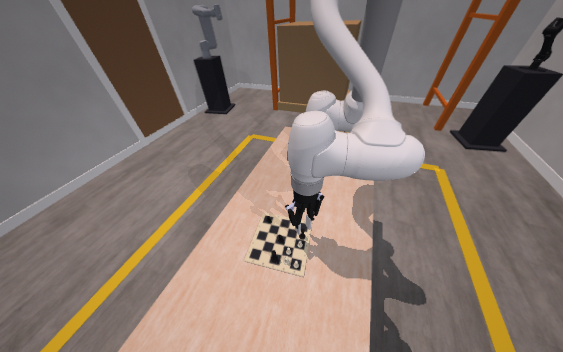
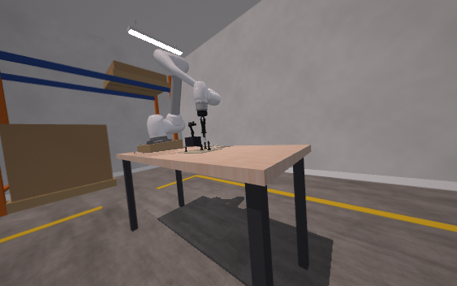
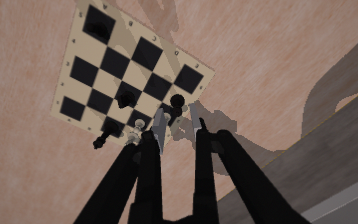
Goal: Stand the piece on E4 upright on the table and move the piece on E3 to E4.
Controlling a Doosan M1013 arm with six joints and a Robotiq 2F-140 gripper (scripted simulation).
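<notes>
The chessboard is 30 mm ahead of my hand, 80 mm to the right of it and 90 mm below it. Also, from my hand: pale piece: 110 mm ahead, 40 mm to the right, 70 mm below.
</notes>
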